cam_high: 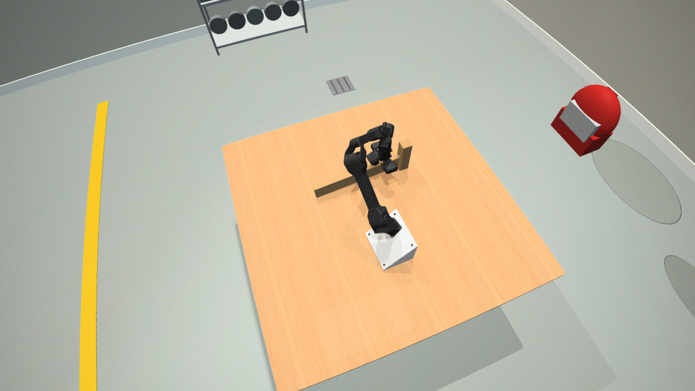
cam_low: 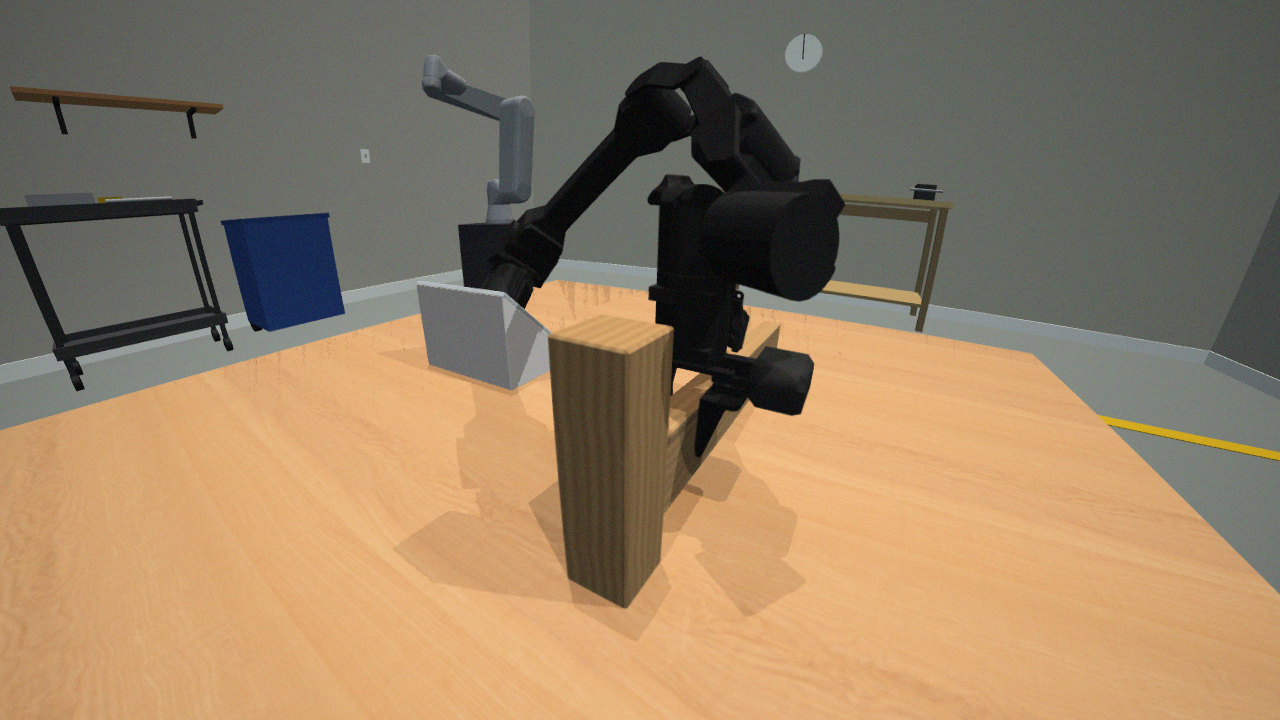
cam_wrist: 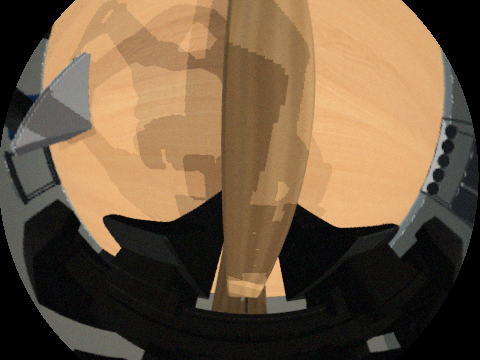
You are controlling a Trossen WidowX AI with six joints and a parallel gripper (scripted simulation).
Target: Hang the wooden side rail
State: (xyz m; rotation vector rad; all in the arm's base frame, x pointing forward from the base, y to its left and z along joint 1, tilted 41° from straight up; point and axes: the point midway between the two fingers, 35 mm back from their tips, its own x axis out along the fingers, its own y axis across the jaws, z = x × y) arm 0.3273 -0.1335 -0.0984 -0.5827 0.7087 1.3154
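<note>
Right now my gripper tip is 2 cm past the headboard post, 11 cm to the left of it and 5 cm below it.
</note>
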